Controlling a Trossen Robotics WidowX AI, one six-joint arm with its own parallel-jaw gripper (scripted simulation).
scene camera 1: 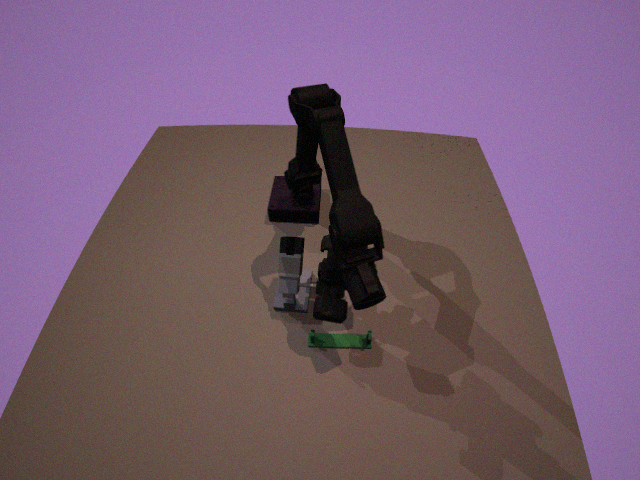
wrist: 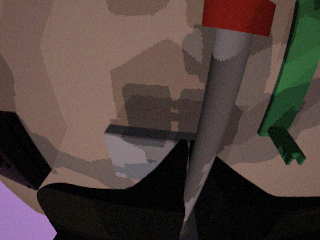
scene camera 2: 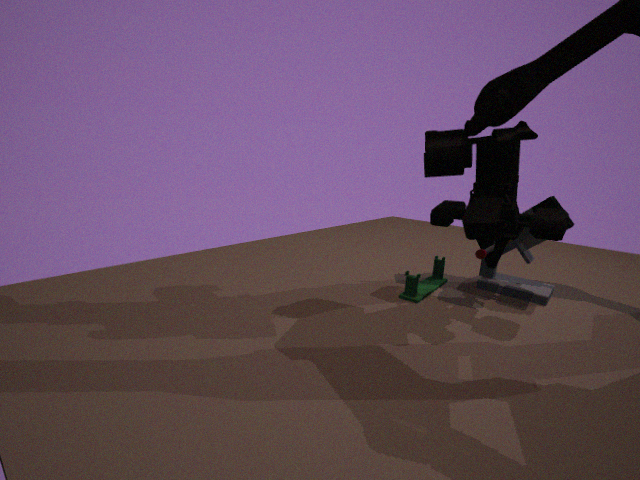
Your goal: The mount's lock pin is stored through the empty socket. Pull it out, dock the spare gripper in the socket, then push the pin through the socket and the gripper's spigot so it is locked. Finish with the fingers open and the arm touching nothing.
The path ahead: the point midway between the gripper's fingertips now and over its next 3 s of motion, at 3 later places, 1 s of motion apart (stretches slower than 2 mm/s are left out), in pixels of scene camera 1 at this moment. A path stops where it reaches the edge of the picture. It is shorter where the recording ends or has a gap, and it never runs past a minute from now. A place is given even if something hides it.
My gripper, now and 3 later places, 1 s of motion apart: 322,293; 313,292; 319,285; 338,271
